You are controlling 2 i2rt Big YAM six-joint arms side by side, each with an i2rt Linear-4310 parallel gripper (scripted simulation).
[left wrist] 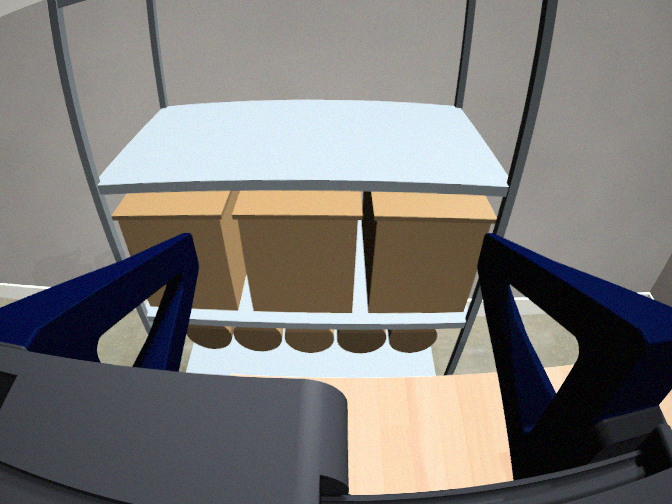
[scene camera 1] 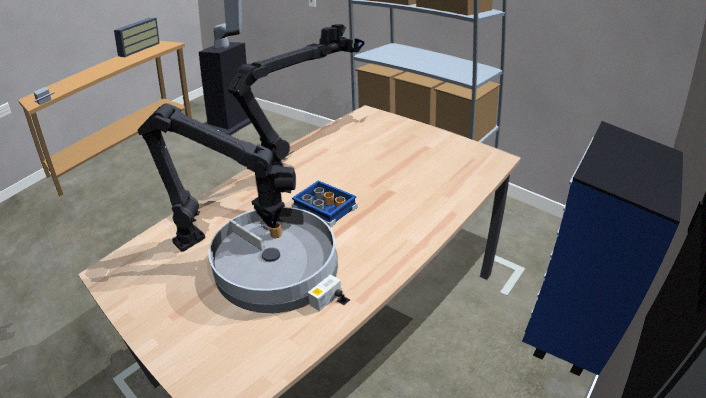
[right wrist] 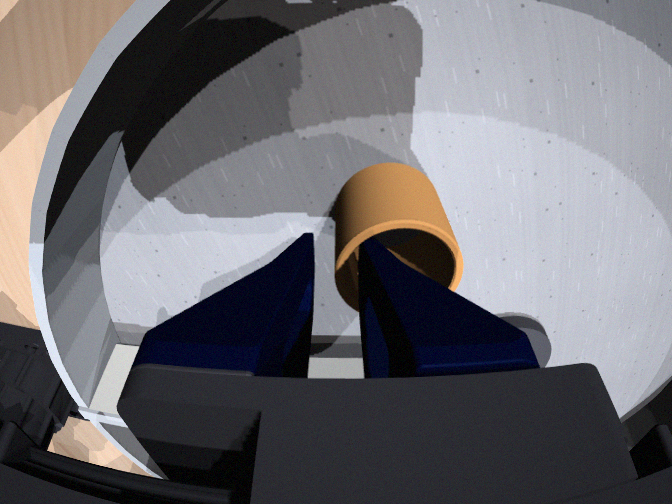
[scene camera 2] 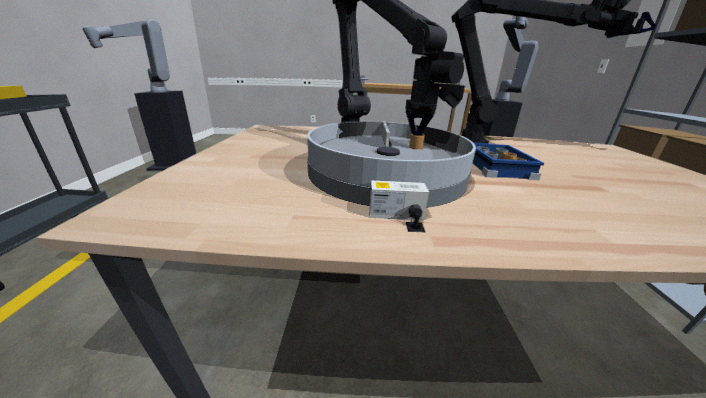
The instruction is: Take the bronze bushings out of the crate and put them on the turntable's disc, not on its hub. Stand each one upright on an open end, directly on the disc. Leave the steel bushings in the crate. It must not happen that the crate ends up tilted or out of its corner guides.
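Observation:
What the pictures show is a blue crate, along with my left gripper and my right gripper. The left wrist view has my left gripper in it as well, and in the right wrist view you'd also see my right gripper.

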